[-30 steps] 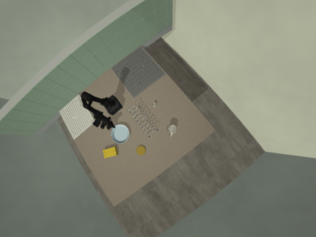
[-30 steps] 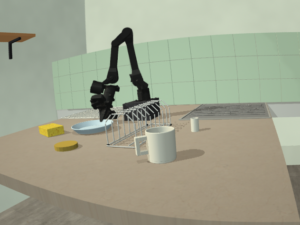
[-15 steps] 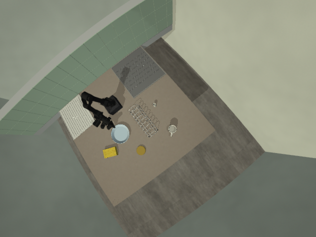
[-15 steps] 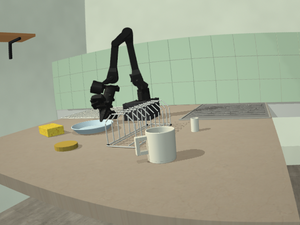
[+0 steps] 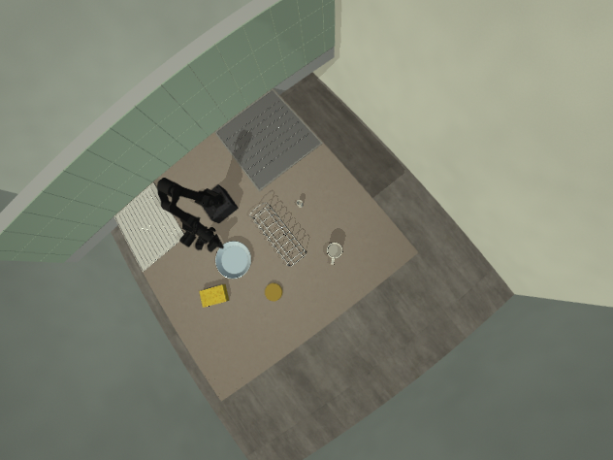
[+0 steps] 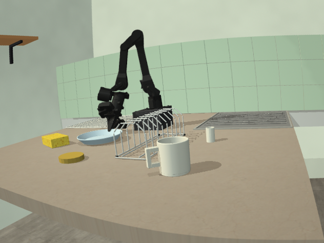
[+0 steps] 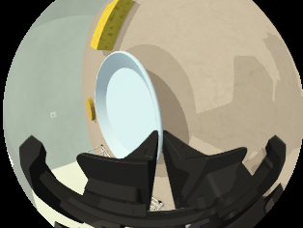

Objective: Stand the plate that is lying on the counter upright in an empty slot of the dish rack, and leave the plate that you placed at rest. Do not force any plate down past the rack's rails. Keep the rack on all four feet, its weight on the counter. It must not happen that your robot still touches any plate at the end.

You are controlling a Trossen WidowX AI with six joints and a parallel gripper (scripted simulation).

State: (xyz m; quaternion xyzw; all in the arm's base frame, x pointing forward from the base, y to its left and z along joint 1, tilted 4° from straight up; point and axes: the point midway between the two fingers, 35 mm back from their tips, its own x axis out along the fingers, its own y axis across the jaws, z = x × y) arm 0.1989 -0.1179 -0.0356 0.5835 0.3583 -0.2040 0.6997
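My hand is 110 mm short of the pale blue plate, 30 mm to the right of it and 30 mm above it. From my hand the other things lie so: white drying mat (340 mm behind, 390 mm to the right, 40 mm below); then yellow disc (360 mm ahead, 150 mm to the left, 40 mm below); then small white cup (20 mm ahead, 480 mm to the left, 30 mm below).
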